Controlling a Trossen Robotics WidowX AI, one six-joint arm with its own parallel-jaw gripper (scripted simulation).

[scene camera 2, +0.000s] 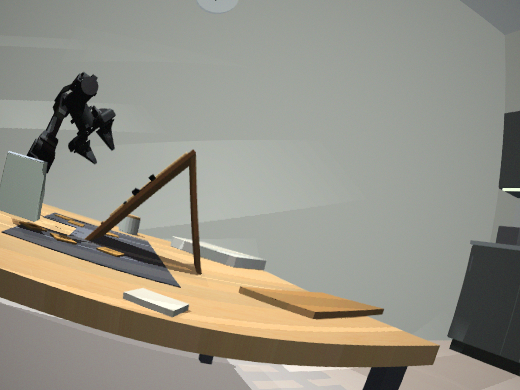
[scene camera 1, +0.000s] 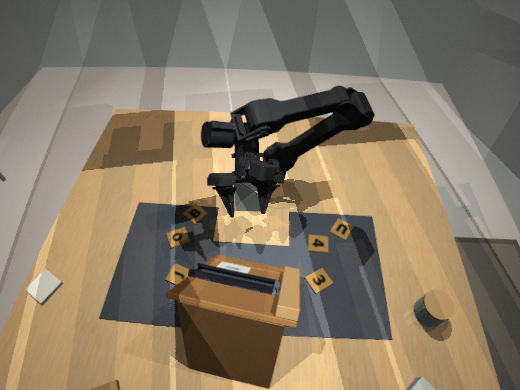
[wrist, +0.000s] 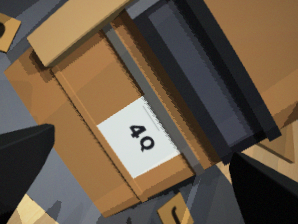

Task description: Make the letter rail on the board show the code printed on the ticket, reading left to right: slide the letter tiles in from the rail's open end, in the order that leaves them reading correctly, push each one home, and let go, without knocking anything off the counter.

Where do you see a dark mat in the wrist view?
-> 211,190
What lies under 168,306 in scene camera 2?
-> A white pad.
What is my gripper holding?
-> Nothing.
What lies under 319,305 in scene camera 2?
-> A flat wooden slab.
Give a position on a dark mat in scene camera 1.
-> At 354,307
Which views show my gripper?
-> Scene camera 2, scene camera 1 and the wrist view: all of them.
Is my gripper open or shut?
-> Open.
